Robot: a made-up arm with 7 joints. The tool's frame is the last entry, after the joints. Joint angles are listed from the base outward. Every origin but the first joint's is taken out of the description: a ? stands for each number. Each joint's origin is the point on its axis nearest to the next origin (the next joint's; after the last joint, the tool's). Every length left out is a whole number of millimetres.
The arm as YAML. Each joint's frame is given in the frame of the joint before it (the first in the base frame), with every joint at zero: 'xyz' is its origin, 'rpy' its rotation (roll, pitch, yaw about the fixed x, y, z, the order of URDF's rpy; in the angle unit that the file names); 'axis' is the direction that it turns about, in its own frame. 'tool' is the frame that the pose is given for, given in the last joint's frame.
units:
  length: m
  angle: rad
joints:
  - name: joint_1
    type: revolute
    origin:
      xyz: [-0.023, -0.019, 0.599]
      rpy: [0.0, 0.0, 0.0]
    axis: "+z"
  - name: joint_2
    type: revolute
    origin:
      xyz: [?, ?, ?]
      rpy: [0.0, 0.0, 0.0]
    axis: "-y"
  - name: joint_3
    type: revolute
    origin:
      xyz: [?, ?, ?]
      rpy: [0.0, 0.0, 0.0]
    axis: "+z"
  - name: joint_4
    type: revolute
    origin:
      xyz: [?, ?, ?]
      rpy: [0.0, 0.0, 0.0]
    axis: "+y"
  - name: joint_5
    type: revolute
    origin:
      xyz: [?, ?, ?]
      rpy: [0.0, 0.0, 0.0]
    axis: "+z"
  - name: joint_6
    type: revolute
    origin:
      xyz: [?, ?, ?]
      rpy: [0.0, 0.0, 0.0]
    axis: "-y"
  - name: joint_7
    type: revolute
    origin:
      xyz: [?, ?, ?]
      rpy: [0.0, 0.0, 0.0]
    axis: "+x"
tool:
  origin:
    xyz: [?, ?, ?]
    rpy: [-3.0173, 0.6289, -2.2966]
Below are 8 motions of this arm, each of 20 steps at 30 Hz.
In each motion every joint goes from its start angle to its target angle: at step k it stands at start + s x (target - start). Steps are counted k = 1, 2, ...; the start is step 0. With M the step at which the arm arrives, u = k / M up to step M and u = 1 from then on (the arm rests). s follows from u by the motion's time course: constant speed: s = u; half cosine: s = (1 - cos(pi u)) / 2; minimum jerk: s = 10 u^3 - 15 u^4 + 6 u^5.
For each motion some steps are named. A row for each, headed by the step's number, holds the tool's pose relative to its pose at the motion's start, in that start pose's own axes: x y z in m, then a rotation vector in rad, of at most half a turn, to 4 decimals.
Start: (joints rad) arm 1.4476 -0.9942 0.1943 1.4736 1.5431 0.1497 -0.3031
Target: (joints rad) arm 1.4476 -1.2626 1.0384 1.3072 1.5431 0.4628 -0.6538
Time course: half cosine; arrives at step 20
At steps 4, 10, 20:
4: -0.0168 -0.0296 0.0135 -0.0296 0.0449 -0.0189
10: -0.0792 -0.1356 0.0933 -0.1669 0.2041 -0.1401
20: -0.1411 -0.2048 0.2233 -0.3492 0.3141 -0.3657

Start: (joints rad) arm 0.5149 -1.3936 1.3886 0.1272 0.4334 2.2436 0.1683
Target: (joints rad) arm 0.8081 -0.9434 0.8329 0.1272 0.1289 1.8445 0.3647
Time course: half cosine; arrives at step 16
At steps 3, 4, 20:
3: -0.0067 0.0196 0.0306 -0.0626 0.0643 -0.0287
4: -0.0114 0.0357 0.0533 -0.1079 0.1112 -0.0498
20: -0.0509 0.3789 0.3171 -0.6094 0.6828 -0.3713

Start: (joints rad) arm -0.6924 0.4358 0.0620 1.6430 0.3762 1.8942 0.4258
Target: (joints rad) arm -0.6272 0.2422 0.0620 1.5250 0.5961 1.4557 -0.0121
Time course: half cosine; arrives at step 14
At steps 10, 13, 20:
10: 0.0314 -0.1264 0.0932 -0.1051 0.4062 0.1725
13: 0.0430 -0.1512 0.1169 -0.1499 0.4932 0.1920
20: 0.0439 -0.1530 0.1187 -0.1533 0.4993 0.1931

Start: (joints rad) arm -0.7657 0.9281 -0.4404 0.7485 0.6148 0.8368 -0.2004
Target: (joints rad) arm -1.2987 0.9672 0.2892 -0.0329 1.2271 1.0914 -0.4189
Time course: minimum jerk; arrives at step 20
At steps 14, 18, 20:
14: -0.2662 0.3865 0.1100 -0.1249 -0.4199 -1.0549
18: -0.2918 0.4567 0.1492 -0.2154 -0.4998 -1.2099
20: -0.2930 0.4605 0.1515 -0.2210 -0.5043 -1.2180

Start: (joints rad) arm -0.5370 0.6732 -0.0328 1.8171 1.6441 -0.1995 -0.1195
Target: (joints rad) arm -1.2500 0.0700 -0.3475 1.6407 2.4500 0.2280 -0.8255
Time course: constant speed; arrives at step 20
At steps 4, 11, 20:
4: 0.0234 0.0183 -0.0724 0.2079 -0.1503 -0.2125
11: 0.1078 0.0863 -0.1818 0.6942 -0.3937 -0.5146
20: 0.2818 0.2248 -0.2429 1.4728 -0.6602 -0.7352

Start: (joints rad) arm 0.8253 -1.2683 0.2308 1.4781 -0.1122 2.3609 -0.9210
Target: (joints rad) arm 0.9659 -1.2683 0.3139 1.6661 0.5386 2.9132 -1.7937
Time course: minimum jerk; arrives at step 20
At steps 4, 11, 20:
4: 0.0013 0.0110 0.0006 0.0265 0.0192 0.0101
11: 0.0050 0.1269 -0.0072 0.2230 0.3111 0.1157
20: -0.0060 0.2242 -0.0338 0.2993 0.6589 0.1679

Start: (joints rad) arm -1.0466 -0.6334 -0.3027 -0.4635 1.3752 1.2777 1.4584
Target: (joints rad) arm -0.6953 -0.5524 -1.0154 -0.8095 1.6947 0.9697 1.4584
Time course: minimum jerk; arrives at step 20
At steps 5, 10, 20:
5: 0.0125 -0.0219 0.0305 0.0022 0.0591 0.0555
10: 0.0810 -0.1026 0.1464 0.0244 0.2938 0.2734
20: 0.2116 -0.1910 0.2747 0.0938 0.6031 0.5514

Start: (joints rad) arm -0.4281 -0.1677 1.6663 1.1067 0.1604 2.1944 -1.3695
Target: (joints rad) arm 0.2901 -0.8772 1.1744 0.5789 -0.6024 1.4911 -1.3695
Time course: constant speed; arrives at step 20
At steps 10, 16, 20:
10: 0.1143 -0.0523 0.1982 -0.1526 0.1342 -0.1580
16: 0.1278 0.0008 0.3463 -0.3203 0.2745 -0.3488
20: 0.1053 0.0701 0.4429 -0.4478 0.3771 -0.5228

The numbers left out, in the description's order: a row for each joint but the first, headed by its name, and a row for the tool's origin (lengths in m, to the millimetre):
joint_2: -0.008 -0.053 0.0
joint_3: 0.024 0.0 0.509
joint_4: 0.01 0.033 0.0
joint_5: -0.015 0.0 0.337
joint_6: -0.008 -0.169 0.0
joint_7: 0.016 0.0 0.156
tool: 0.0 -0.019 -0.012

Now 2 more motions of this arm.
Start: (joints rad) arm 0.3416 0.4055 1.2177 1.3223 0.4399 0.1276 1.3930
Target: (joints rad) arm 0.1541 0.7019 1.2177 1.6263 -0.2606 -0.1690 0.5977
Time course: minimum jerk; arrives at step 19
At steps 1, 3, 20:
1: 0.0001 -0.0001 0.0001 0.0018 -0.0001 -0.0002
3: 0.0013 -0.0014 0.0015 0.0419 -0.0030 -0.0038
20: 0.0324 -0.0376 0.0603 1.2313 0.0604 0.3867

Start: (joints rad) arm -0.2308 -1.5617 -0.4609 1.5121 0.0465 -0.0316 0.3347
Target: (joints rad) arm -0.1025 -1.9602 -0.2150 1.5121 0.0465 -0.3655 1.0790
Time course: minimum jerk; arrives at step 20
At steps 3, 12, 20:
3: -0.0088 0.0028 0.0036 -0.0078 0.0017 0.0217
12: -0.2145 0.0282 0.1122 -0.1174 -0.0192 0.6070
20: -0.3015 0.0120 0.1738 -0.1060 -0.0716 0.9091

